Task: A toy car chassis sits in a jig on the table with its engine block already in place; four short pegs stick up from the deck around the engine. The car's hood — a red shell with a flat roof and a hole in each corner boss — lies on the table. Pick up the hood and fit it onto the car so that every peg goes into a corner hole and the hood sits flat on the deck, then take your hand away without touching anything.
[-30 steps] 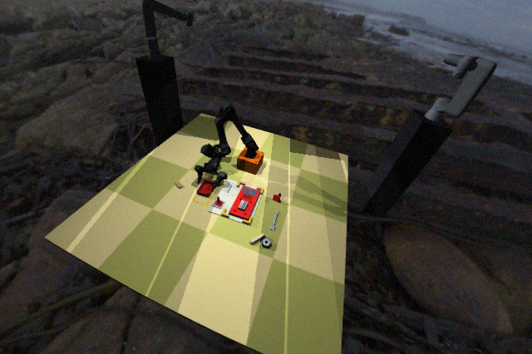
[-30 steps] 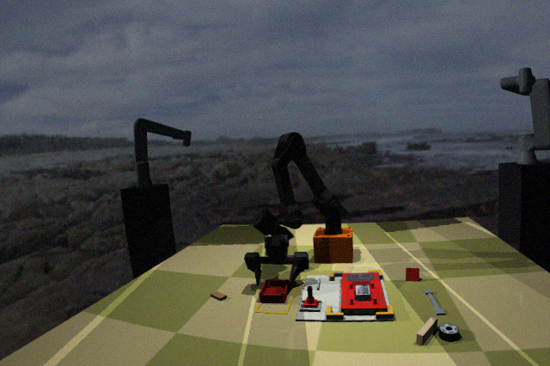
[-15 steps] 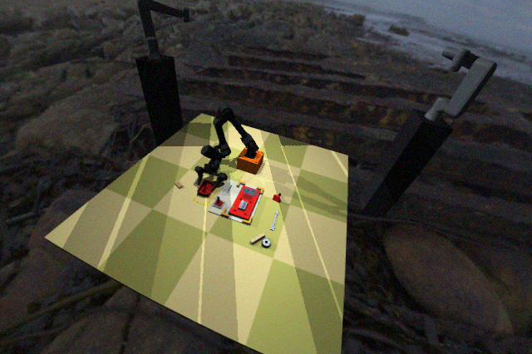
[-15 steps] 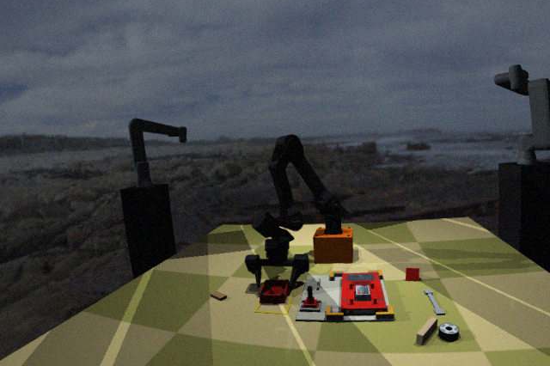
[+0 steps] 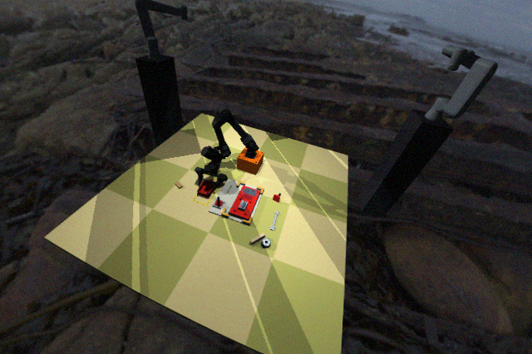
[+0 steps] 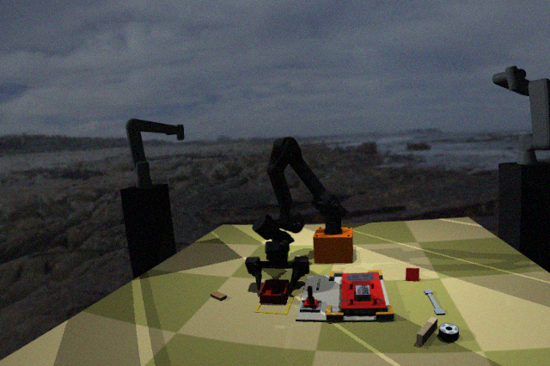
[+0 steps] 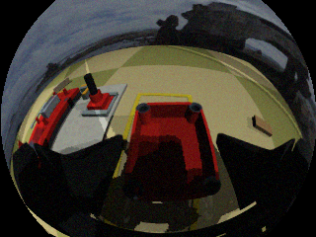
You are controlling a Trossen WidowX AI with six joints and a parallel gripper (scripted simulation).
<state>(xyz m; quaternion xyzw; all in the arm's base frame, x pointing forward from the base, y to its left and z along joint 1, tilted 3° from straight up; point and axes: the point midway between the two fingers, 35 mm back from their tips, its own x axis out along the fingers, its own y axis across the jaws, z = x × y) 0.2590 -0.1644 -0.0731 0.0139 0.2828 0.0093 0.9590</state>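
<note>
The red upright piece lies 60 mm ahead of my gripper tip, 100 mm to the left of it and 20 mm above it. The rest, counted from my gripper tip: red hood: 10 mm below; then grey engine block: 50 mm ahead, 240 mm to the left, 10 mm above; then tan block: 20 mm ahead, 160 mm to the right, 10 mm below.
</note>
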